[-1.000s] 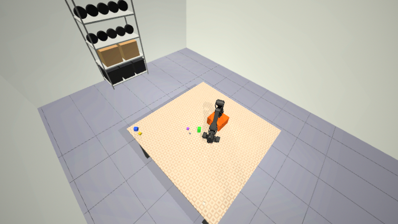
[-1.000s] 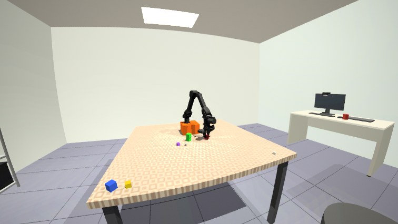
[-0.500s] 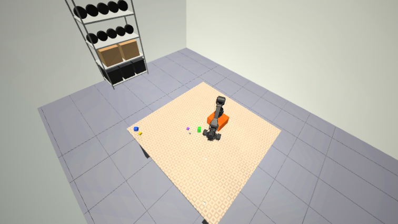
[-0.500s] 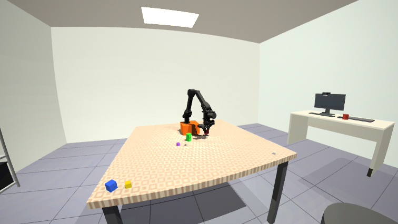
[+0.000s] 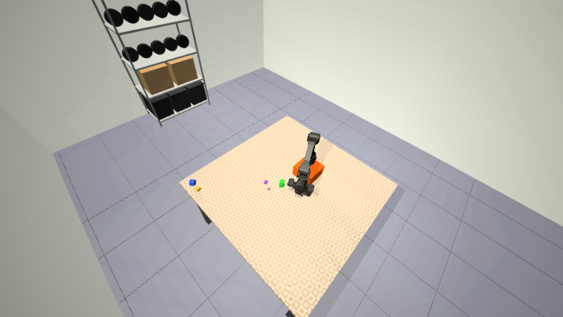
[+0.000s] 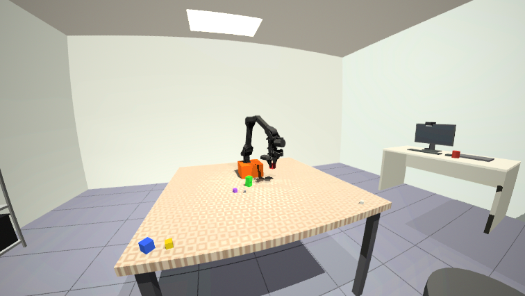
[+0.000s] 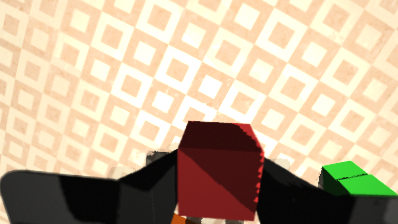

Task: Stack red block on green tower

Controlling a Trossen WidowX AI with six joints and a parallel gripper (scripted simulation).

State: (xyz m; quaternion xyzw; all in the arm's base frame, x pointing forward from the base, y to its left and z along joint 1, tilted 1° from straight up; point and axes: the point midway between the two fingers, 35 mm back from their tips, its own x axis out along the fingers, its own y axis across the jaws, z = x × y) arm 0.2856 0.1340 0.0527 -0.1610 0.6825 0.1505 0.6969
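Now: the small purple cube 70 mm ahead of my gripper tip, 290 mm to the right of it and 110 mm below it. From my gripper tip the other things lie so: red block 10 mm above; blue cube 500 mm ahead, 690 mm to the right, 100 mm below; yellow cube 500 mm ahead, 610 mm to the right, 110 mm below.
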